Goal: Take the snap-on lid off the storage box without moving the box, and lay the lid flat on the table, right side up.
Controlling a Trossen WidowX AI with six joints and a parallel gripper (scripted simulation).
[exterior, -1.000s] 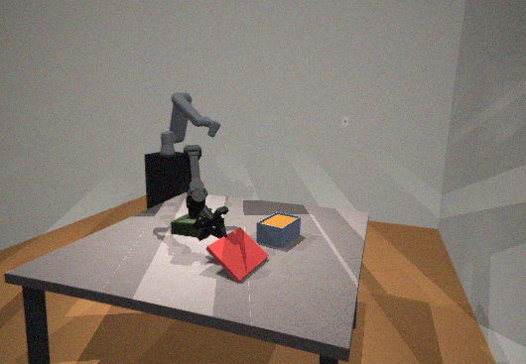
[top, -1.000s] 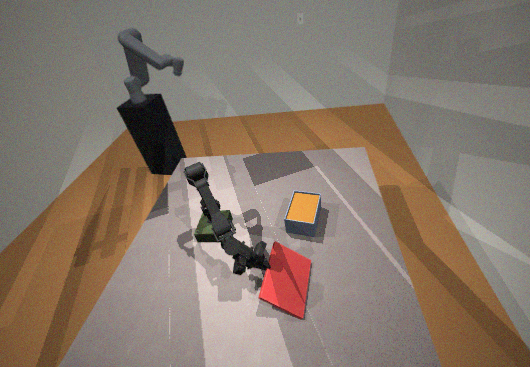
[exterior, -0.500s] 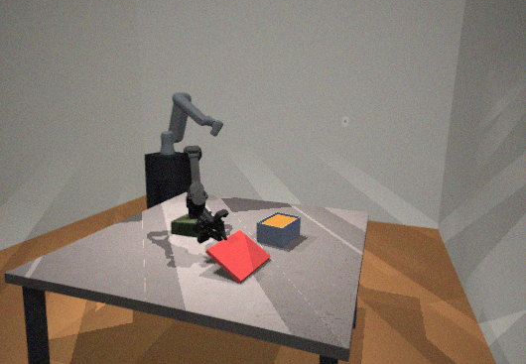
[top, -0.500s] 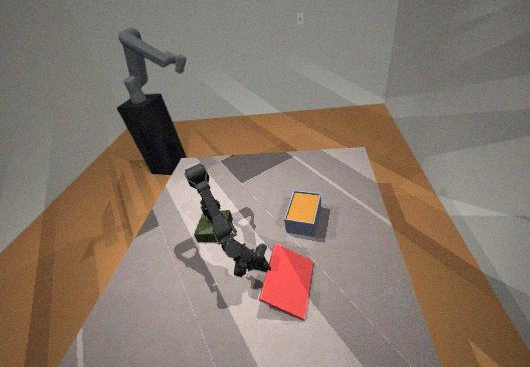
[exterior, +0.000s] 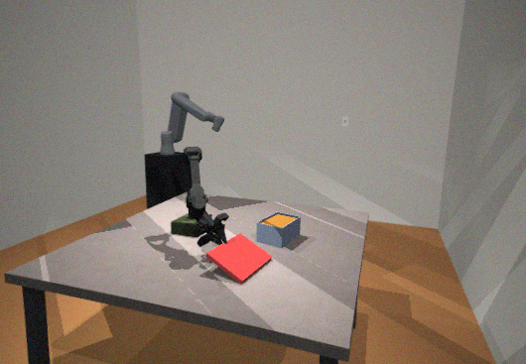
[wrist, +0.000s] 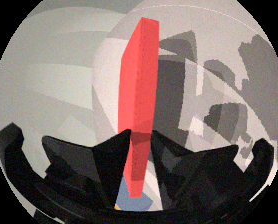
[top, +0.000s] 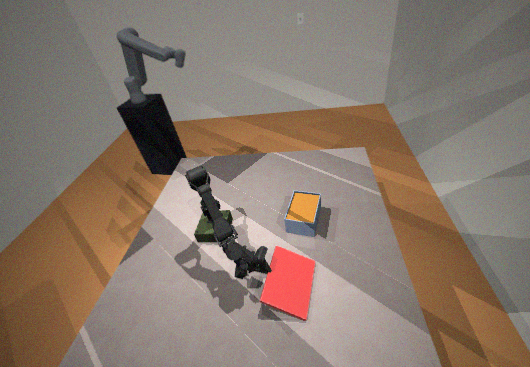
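My gripper tip is 80 mm short of the lid and 30 mm above it. The rest, counted from my gripper tip: storage box: 90 mm ahead, 350 mm to the left, 30 mm below.
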